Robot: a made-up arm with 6 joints. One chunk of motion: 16 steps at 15 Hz.
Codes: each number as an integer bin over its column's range. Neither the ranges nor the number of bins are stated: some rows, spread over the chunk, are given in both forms.
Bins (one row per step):
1: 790 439 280 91 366 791
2: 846 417 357 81 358 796
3: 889 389 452 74 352 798
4: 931 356 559 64 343 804
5: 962 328 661 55 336 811
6: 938 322 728 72 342 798
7: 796 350 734 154 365 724
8: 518 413 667 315 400 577
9: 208 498 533 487 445 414
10: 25 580 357 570 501 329
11: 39 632 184 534 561 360
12: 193 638 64 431 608 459
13: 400 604 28 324 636 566
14: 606 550 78 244 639 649
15: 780 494 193 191 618 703
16: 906 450 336 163 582 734
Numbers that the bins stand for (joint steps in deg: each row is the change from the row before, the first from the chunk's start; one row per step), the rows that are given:
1: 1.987 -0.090 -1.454 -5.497 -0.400 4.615
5: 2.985 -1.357 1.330 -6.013 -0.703 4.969
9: -1.392 0.583 0.395 0.171 0.399 -2.065
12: -1.479 2.180 -3.032 -0.631 2.047 -1.268
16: 2.660 0.035 -1.045 -4.467 1.784 3.605
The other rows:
2: 2.312 -0.341 -0.891 -5.641 -0.481 4.703
3: 2.561 -0.661 -0.197 -5.741 -0.541 4.739
4: 2.805 -1.038 0.585 -5.884 -0.632 4.845
6: 2.846 -1.426 1.820 -5.769 -0.642 4.739
7: 2.021 -1.106 1.864 -4.596 -0.410 3.428
8: 0.407 -0.387 1.374 -2.291 -0.056 0.823
10: -2.455 1.519 -0.891 1.359 0.965 -3.571
11: -2.374 2.112 -2.155 0.844 1.572 -3.022
13: -0.278 1.792 -3.295 -2.162 2.330 0.628
14: 0.918 1.176 -2.930 -3.307 2.360 2.099
15: 1.929 0.537 -2.090 -4.066 2.148 3.056

